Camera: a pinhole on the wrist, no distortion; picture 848 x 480 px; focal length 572.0 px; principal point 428.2 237.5 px. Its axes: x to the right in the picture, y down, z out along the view. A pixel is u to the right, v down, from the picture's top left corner.
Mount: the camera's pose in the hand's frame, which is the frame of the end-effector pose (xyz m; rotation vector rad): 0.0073 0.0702 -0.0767 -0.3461 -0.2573 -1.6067
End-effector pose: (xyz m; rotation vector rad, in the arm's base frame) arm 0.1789 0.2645 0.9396 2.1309 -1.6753 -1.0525
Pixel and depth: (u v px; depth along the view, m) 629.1 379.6 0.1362
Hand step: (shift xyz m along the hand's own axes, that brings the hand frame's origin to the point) 0.0478 0.0741 0.0659
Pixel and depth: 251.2 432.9 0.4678
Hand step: 0.2038 0.3669 0.2957
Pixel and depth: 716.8 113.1 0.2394
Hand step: -0.0344 0.0504 0.1925
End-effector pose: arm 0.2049 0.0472 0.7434 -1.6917 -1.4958 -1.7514
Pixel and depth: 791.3 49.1 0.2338
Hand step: -0.0609 0.0244 0.1988
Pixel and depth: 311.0 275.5 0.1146
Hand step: 0.0235 0.1339 0.0204
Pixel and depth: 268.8 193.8 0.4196
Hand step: 0.0082 0.3361 0.2698
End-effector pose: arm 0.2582 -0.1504 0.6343 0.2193 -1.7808 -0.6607
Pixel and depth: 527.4 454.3 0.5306
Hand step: 0.2384 0.1681 0.4405
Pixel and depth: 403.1 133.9 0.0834
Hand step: -0.0021 0.1055 -0.0001
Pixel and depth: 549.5 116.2 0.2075
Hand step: -0.0250 0.1092 0.1339
